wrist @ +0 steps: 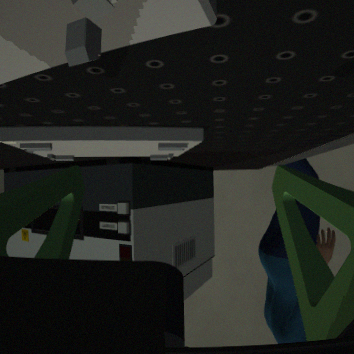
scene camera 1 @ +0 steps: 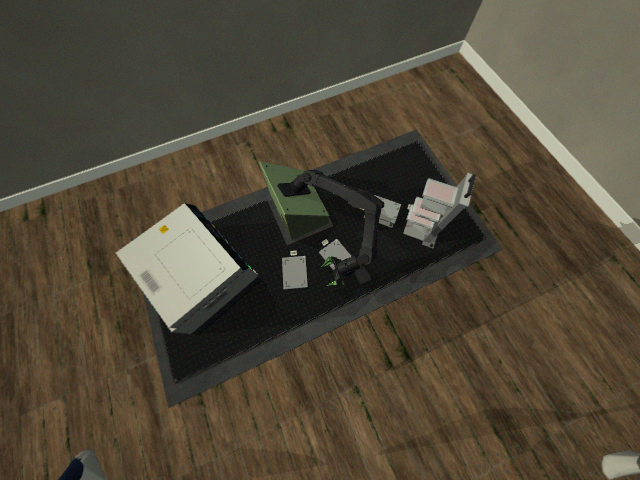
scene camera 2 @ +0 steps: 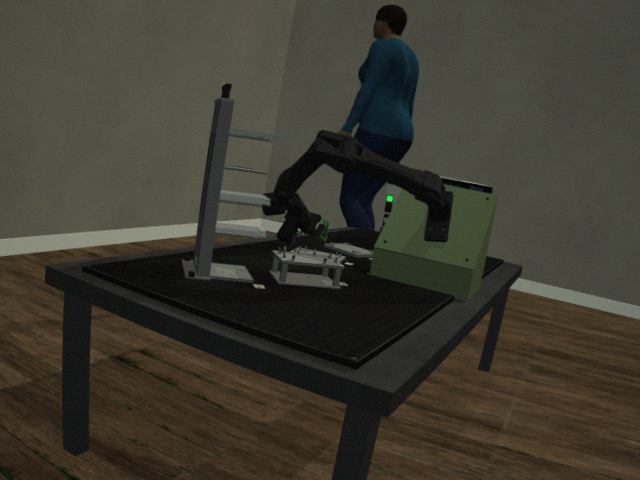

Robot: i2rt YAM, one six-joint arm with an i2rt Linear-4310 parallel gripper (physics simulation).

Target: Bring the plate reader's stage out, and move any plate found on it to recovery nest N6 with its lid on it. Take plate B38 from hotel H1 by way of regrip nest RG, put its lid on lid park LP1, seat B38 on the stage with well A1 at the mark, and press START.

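Where they show: gripper, between the fingertips: (wrist: pixel 177 175) (scene camera 1: pixel 324 276) (scene camera 2: pixel 314 237); arm's base, origin of its link: (scene camera 1: pixel 294 189) (scene camera 2: pixel 439 216).
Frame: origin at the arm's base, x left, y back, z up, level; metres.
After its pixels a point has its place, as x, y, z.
My gripper (scene camera 1: pixel 329 272) {-0.093, -0.410, -0.154} (wrist: pixel 177 175) {-0.093, -0.410, -0.154} is open and empty, its green fingers wide apart, low over the mat beside a flat grey nest plate (scene camera 1: pixel 333 250) {0.025, -0.314, -0.188}. The white plate reader (scene camera 1: pixel 188 263) {-0.555, -0.120, 0.112} (wrist: pixel 195 225) {-0.609, -0.289, -0.048} stands at the far left; in the wrist view its front shows two buttons (wrist: pixel 114 217) {-0.370, -0.208, -0.095}. No extended stage shows. A green light (scene camera 2: pixel 389 198) {-0.365, -0.230, 0.002} on it is lit in scene camera 2. The hotel (scene camera 1: pixel 448 219) {0.459, -0.539, 0.084} (scene camera 2: pixel 212 191) {0.575, -0.462, 0.009} stands at the opposite end and holds several pink-topped plates (scene camera 1: pixel 440 191) {0.468, -0.434, 0.160}; their labels are unreadable. No seated plate shows on the nests.
Another flat nest (scene camera 1: pixel 294 272) {-0.204, -0.304, -0.186} (wrist: pixel 112 148) {-0.196, -0.311, -0.186} lies between gripper and reader. A raised stand on posts (scene camera 1: pixel 390 210) {0.389, -0.307, -0.138} (scene camera 2: pixel 308 279) {0.361, -0.267, -0.193} is near the hotel. The arm's base is on a green block (scene camera 1: pixel 307 224) {-0.025, -0.150, -0.103} (scene camera 2: pixel 426 253) {0.105, -0.007, -0.103}. A person in blue (scene camera 2: pixel 390 93) (wrist: pixel 285 285) stands beyond the table.
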